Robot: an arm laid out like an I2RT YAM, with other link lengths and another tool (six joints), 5 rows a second.
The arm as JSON. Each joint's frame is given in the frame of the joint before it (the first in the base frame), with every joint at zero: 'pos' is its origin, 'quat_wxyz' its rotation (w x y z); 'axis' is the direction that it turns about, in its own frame. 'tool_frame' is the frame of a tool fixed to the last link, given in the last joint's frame.
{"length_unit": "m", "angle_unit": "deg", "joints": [
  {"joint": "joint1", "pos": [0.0, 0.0, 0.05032], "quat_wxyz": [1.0, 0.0, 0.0, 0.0], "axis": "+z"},
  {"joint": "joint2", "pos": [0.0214, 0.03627, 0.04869], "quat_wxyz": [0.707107, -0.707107, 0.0, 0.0], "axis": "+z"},
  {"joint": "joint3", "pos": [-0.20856, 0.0, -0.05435], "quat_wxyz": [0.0, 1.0, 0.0, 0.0], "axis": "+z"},
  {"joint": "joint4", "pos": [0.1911, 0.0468, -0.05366], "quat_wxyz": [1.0, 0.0, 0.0, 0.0], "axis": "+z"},
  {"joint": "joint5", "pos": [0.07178, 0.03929, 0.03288], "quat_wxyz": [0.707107, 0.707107, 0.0, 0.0], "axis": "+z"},
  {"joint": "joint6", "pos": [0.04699, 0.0, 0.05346], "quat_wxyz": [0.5, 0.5, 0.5, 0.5], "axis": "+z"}
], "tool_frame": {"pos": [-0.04, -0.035, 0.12], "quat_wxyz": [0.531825, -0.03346, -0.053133, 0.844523]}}
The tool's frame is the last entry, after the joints.
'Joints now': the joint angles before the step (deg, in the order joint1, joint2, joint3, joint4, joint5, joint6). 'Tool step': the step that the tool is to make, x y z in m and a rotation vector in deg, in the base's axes. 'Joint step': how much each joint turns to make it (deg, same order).
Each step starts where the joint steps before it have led.
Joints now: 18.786 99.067 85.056 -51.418 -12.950 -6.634
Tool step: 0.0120 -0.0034 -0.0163 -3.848 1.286 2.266
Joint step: -0.629 6.490 5.823 -2.610 1.859 -4.017
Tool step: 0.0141 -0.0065 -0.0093 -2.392 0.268 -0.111
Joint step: -0.989 4.389 4.413 -1.293 1.747 -1.622
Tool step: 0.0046 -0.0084 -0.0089 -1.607 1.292 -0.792
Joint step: -1.029 2.190 1.605 -1.207 1.027 -0.615
